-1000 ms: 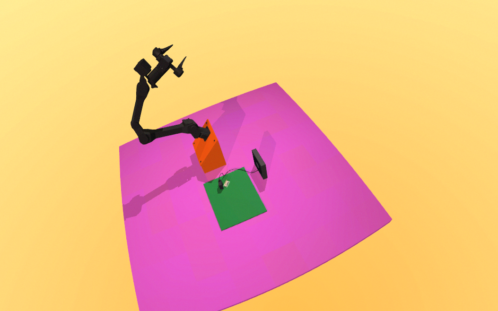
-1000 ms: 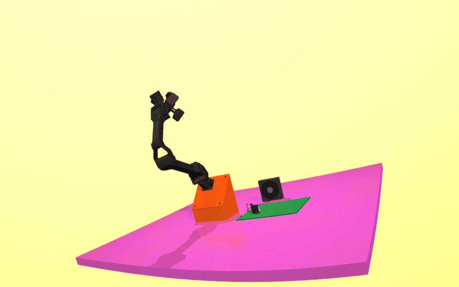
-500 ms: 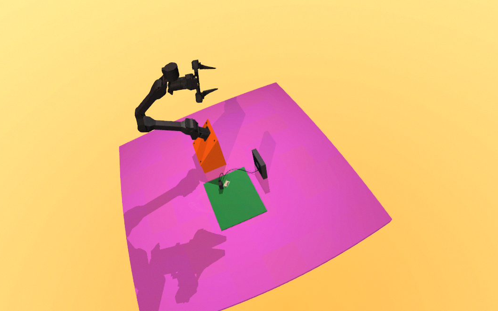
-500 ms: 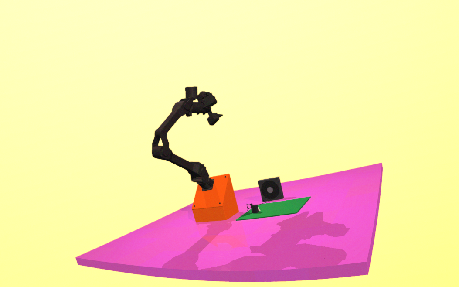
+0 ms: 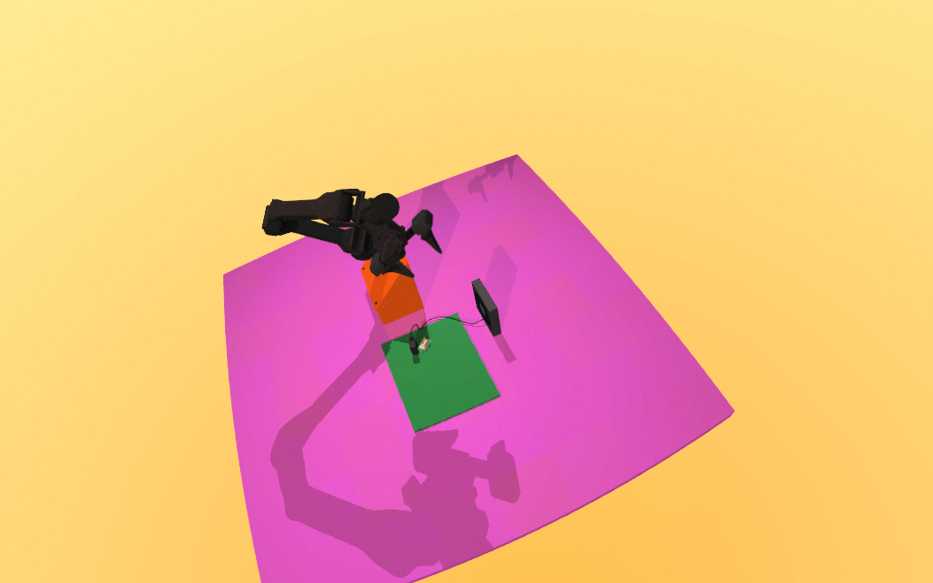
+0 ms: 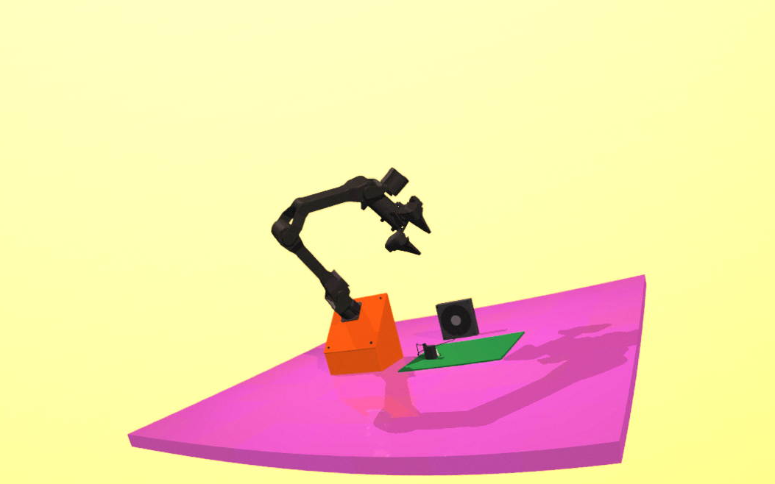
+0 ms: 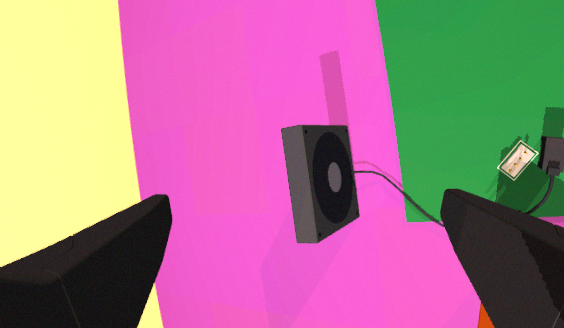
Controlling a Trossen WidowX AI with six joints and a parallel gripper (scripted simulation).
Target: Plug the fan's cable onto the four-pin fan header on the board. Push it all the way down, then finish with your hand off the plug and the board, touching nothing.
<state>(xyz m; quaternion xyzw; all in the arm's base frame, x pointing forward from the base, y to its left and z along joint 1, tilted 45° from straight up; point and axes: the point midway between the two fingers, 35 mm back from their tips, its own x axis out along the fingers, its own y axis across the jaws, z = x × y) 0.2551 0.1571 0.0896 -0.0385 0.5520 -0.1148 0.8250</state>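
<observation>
Right now my gripper tip is 300 mm above the dark fan plug, 100 mm to the left of it and 20 mm past it. Round my gripper tip: white-framed fan header 320 mm below, 70 mm to the right, 20 mm behind; black fan 260 mm below, 120 mm to the left, 10 mm behind; green board 340 mm below, 70 mm to the right, 70 mm ahead.
</observation>
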